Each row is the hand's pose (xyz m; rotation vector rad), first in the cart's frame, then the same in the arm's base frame.
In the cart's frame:
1: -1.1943 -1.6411 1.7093 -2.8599 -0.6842 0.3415
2: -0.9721 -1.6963 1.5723 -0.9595 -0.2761 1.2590
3: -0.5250 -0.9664 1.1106 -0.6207 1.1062 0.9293
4: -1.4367 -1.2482 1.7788 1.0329 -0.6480 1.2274
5: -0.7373 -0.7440 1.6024 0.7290 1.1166 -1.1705
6: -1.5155 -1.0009 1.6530 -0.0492 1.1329 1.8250
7: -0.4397 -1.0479 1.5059 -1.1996 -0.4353 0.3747
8: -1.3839 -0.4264 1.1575 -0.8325 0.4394 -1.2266
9: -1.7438 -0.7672 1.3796 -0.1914 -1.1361 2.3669
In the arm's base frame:
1: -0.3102 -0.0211 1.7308 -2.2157 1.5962 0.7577
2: -0.4429 -0.1932 1.5760 -0.5487 0.8861 -0.0109
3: -0.0196 -0.4887 0.7518 0.5497 1.6601 -0.4067
4: 0.1050 0.1887 1.6913 0.4197 -0.6635 -0.4199
5: 0.4049 -0.4306 1.1427 -1.2064 -0.7021 2.6967
6: 0.2895 0.2998 1.4995 1.0579 1.0477 0.3063
7: 0.0529 -0.6856 1.1070 -1.1362 1.0521 -0.6601
8: 0.5979 0.3166 0.7942 -0.8743 1.7147 -2.4507
9: 0.4218 0.5972 1.2246 -0.2814 -0.2526 0.9018

